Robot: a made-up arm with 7 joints. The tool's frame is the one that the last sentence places.
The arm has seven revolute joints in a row. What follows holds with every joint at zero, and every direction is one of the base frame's.
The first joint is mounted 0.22 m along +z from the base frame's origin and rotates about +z.
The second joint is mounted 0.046 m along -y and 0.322 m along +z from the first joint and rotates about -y.
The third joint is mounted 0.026 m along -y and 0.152 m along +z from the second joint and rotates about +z.
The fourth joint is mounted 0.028 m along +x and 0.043 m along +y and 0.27 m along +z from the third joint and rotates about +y.
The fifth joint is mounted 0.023 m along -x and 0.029 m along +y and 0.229 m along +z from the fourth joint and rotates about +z.
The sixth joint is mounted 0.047 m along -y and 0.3 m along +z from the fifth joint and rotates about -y.
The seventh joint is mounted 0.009 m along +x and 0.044 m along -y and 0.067 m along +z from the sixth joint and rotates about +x.
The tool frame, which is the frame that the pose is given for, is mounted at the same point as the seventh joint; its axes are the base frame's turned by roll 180, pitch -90 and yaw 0 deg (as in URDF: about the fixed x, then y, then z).
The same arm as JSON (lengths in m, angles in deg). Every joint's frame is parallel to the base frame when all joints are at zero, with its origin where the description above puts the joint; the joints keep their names.
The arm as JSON. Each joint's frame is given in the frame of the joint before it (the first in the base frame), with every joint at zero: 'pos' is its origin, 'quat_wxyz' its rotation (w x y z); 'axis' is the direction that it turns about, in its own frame. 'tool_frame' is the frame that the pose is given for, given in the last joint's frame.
{"length_unit": "m", "angle_unit": "deg", "joints": [{"joint": "joint 1", "pos": [0.0, 0.0, 0.22], "quat_wxyz": [1.0, 0.0, 0.0, 0.0], "axis": [0.0, 0.0, 1.0]}, {"joint": "joint 2", "pos": [0.0, -0.046, 0.322], "quat_wxyz": [1.0, 0.0, 0.0, 0.0], "axis": [0.0, -1.0, 0.0]}, {"joint": "joint 3", "pos": [0.0, -0.026, 0.152], "quat_wxyz": [1.0, 0.0, 0.0, 0.0], "axis": [0.0, 0.0, 1.0]}, {"joint": "joint 4", "pos": [0.028, 0.043, 0.27], "quat_wxyz": [1.0, 0.0, 0.0, 0.0], "axis": [0.0, 1.0, 0.0]}, {"joint": "joint 5", "pos": [-0.023, 0.029, 0.229], "quat_wxyz": [1.0, 0.0, 0.0, 0.0], "axis": [0.0, 0.0, 1.0]}, {"joint": "joint 6", "pos": [0.0, -0.047, 0.3], "quat_wxyz": [1.0, 0.0, 0.0, 0.0], "axis": [0.0, -1.0, 0.0]}, {"joint": "joint 7", "pos": [0.009, -0.044, 0.067], "quat_wxyz": [1.0, 0.0, 0.0, 0.0], "axis": [1.0, 0.0, 0.0]}], "tool_frame": {"pos": [0.0, 0.0, 0.0], "quat_wxyz": [0.0, 0.707107, 0.0, 0.707107]}}
